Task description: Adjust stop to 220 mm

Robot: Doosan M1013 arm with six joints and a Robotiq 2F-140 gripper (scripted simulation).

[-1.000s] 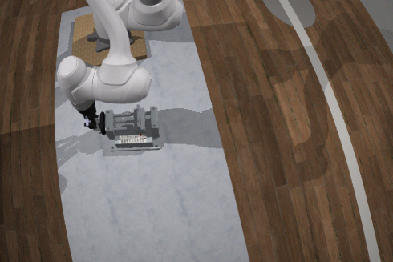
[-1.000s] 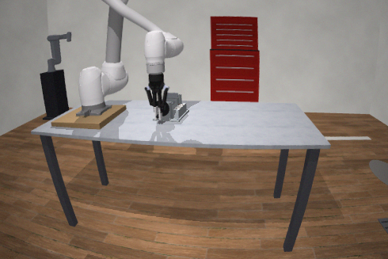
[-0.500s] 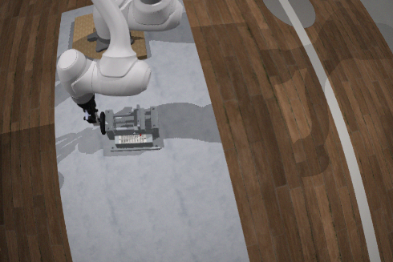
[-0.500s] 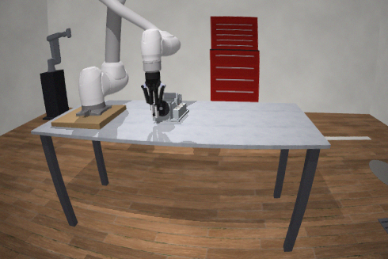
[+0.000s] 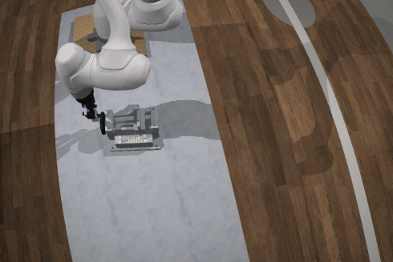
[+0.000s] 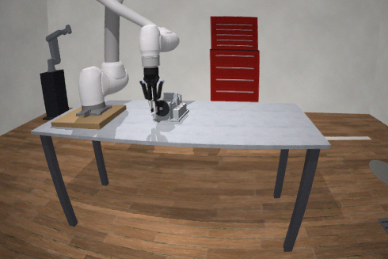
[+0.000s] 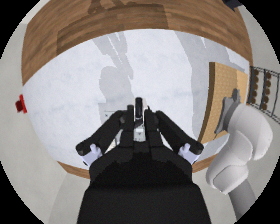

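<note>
My gripper is now 20 mm to the right of the black handwheel, 20 mm above it and 10 mm short of it. Round my hand: grey stop fixture (170 mm to the left, 70 mm ahead).
</note>
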